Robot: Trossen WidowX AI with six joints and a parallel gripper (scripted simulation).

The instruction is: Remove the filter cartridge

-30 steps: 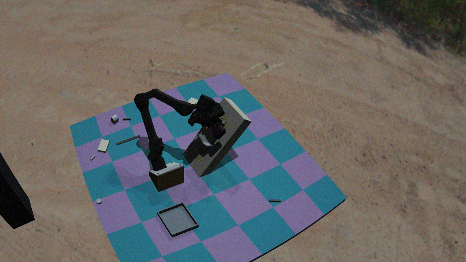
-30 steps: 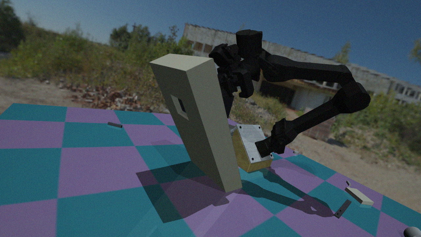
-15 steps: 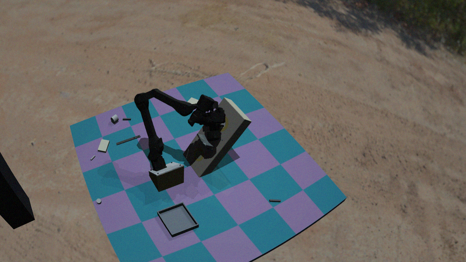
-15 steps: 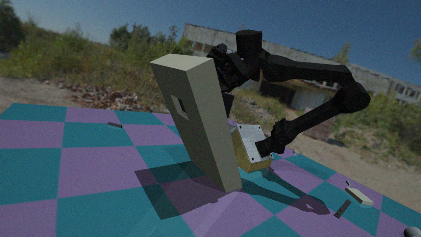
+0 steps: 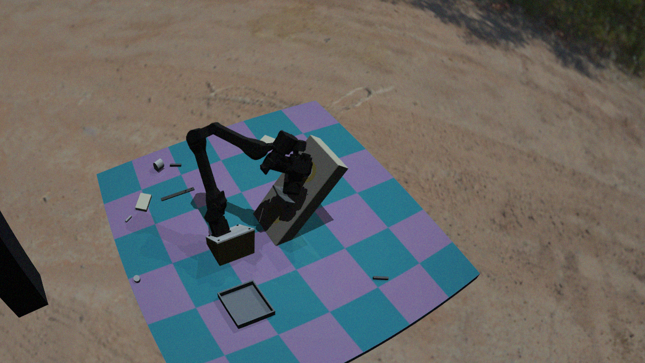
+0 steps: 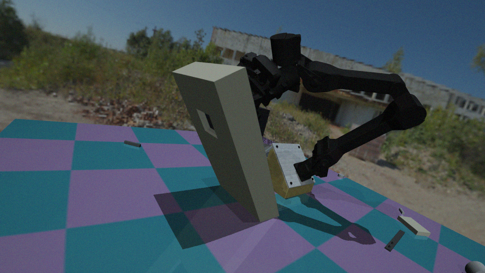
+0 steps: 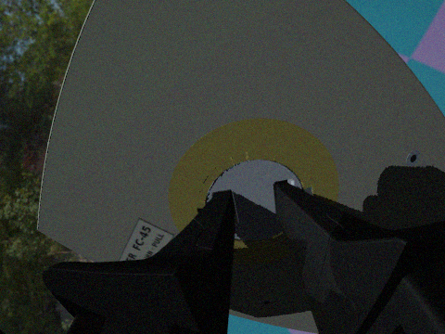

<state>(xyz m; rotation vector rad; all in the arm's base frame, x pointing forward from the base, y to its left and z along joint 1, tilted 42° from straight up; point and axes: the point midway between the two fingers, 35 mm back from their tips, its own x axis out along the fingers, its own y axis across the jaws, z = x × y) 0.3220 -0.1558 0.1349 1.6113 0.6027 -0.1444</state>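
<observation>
The tan service panel is 8 cm below my gripper tip and 4 cm behind it. The rest, counted from my gripper tip: round grey filter cartridge: 1 cm below, 1 cm ahead; grey tray: 44 cm behind, 25 cm to the right, 22 cm below.
</observation>
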